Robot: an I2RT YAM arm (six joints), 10 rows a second.
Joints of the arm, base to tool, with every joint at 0 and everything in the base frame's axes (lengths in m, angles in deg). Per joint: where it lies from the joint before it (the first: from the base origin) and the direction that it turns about. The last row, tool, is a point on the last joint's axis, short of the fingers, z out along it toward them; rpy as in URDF.
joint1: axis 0 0 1 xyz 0 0 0.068
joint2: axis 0 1 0 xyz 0.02 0.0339 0.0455
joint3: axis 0 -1 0 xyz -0.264 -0.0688 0
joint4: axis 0 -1 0 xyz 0.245 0.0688 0.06
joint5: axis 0 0 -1 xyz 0.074 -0.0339 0.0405
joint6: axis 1 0 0 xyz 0.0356 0 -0.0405
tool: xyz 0 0 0 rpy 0 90 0
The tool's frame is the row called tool.
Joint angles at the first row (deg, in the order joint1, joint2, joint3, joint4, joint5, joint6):
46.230 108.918 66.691 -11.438 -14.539 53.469
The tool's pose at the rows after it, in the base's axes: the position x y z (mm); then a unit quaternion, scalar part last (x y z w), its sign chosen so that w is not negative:
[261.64 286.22 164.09 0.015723 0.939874 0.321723 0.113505]
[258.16 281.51 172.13 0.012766 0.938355 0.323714 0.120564]
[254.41 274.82 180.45 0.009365 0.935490 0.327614 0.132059]
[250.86 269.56 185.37 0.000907 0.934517 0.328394 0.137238]
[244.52 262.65 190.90 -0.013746 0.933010 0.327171 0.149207]
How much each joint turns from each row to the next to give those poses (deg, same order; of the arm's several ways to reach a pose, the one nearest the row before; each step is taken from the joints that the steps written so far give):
0.000 -1.835 -0.682 0.013 -0.205 -0.292
-0.086 -2.075 -0.889 -0.523 0.286 -0.449
-0.260 -2.509 -1.438 0.079 0.384 -0.647
-0.180 -1.787 -1.072 -0.383 -0.076 -1.143
0.000 -2.555 -1.836 -0.096 0.477 -1.889

